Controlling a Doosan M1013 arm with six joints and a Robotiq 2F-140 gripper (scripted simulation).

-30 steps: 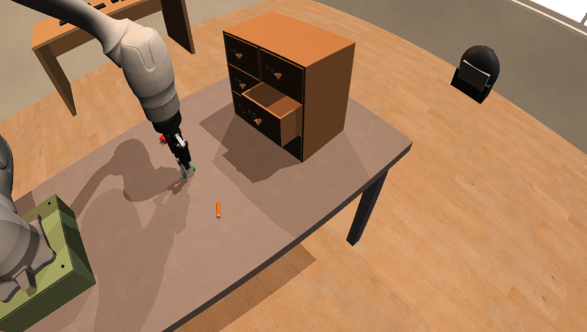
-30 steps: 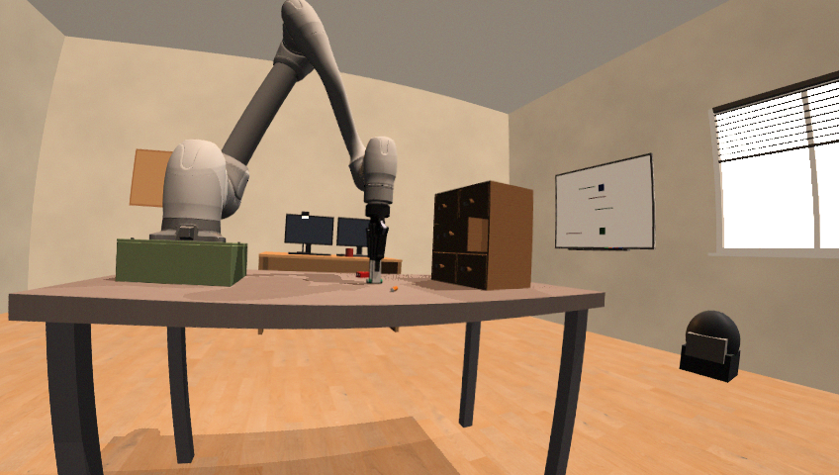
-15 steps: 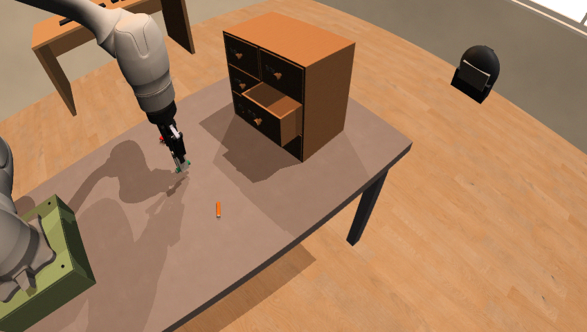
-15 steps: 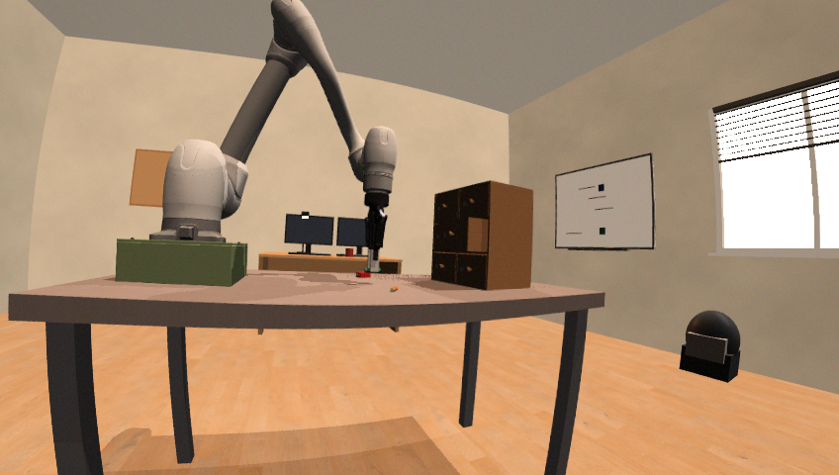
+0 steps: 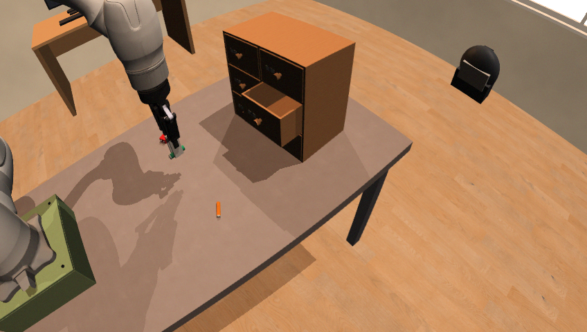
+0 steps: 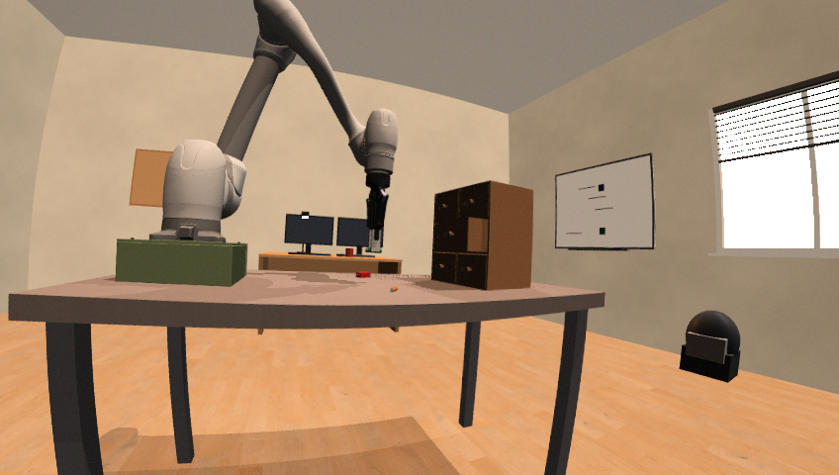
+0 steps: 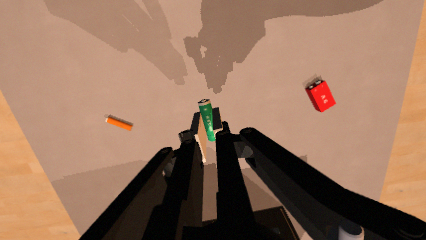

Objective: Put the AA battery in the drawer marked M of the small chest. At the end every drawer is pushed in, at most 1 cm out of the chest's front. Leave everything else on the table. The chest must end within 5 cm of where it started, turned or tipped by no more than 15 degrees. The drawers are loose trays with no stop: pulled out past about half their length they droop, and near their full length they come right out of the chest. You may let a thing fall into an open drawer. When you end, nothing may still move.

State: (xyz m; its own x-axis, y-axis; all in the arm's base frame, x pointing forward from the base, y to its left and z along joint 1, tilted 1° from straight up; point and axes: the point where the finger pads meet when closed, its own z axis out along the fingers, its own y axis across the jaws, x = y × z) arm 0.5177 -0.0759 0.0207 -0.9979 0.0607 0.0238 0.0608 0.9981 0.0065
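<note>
The green AA battery is 30 mm below my hand. Round my hand: orange AA battery: 10 mm behind, 160 mm to the right, 120 mm below; then red block battery: 40 mm ahead, 180 mm to the left, 120 mm below; then drawer: 270 mm ahead, 150 mm to the right, 10 mm above.
</note>
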